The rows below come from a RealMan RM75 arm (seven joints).
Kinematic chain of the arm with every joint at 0, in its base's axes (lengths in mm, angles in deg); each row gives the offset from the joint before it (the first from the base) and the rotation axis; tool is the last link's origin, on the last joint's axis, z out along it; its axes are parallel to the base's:
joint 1: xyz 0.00 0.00 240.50 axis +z
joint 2: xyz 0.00 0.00 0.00 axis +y
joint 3: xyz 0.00 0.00 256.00 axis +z
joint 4: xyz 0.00 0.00 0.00 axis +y
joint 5: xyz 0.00 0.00 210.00 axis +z
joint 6: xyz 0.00 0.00 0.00 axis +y
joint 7: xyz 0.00 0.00 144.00 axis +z
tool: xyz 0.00 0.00 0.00
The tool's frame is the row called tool.
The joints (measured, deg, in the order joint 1, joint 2, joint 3, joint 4, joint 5, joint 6, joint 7), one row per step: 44.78, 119.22, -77.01, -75.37, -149.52, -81.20, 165.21; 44.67, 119.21, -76.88, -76.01, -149.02, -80.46, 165.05; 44.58, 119.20, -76.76, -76.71, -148.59, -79.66, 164.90; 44.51, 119.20, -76.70, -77.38, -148.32, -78.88, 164.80; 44.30, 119.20, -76.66, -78.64, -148.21, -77.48, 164.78; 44.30, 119.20, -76.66, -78.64, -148.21, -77.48, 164.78; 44.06, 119.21, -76.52, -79.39, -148.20, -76.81, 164.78; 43.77, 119.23, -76.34, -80.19, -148.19, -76.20, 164.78; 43.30, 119.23, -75.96, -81.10, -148.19, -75.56, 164.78; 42.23, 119.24, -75.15, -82.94, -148.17, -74.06, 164.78; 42.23, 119.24, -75.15, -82.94, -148.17, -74.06, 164.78; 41.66, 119.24, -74.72, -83.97, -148.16, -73.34, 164.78; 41.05, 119.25, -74.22, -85.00, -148.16, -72.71, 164.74
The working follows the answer.
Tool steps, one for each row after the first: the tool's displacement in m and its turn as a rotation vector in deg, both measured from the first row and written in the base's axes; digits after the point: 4 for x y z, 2 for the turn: -0.0035, 0.0013, 0.0017, 0.74, 0.83, 0.89; -0.0074, 0.0028, 0.0038, 1.58, 1.63, 1.86; -0.0111, 0.0042, 0.0057, 2.44, 2.26, 2.80; -0.0167, 0.0067, 0.0097, 4.16, 3.10, 4.31; -0.0167, 0.0067, 0.0097, 4.16, 3.10, 4.31; -0.0188, 0.0077, 0.0124, 5.16, 3.56, 4.95; -0.0207, 0.0086, 0.0153, 6.16, 4.03, 5.54; -0.0214, 0.0095, 0.0195, 7.39, 4.60, 5.95; -0.0222, 0.0113, 0.0284, 10.10, 5.82, 6.74; -0.0222, 0.0113, 0.0284, 10.10, 5.82, 6.74; -0.0226, 0.0120, 0.0334, 11.52, 6.42, 7.16; -0.0225, 0.0124, 0.0387, 12.92, 6.98, 7.51
Tool pose at each row, in the base's axes (x y z in m, rotation vector in deg; rounded; the steps above come from the unrounded poses): 0.1148, 0.4025, 0.0056, -137.01, 61.41, -11.15; 0.1113, 0.4038, 0.0073, -137.07, 60.60, -9.44; 0.1074, 0.4053, 0.0094, -137.04, 59.65, -7.68; 0.1037, 0.4067, 0.0113, -136.91, 58.67, -6.13; 0.0981, 0.4092, 0.0153, -136.29, 56.94, -3.67; 0.0981, 0.4092, 0.0153, -136.29, 56.94, -3.67; 0.0960, 0.4102, 0.0180, -135.81, 56.22, -2.37; 0.0942, 0.4111, 0.0209, -135.30, 55.56, -1.08; 0.0935, 0.4120, 0.0251, -134.51, 55.12, 0.39; 0.0927, 0.4138, 0.0340, -132.69, 54.28, 3.49; 0.0927, 0.4138, 0.0340, -132.69, 54.28, 3.49; 0.0922, 0.4145, 0.0390, -131.71, 53.79, 5.05; 0.0923, 0.4149, 0.0442, -130.69, 53.39, 6.50

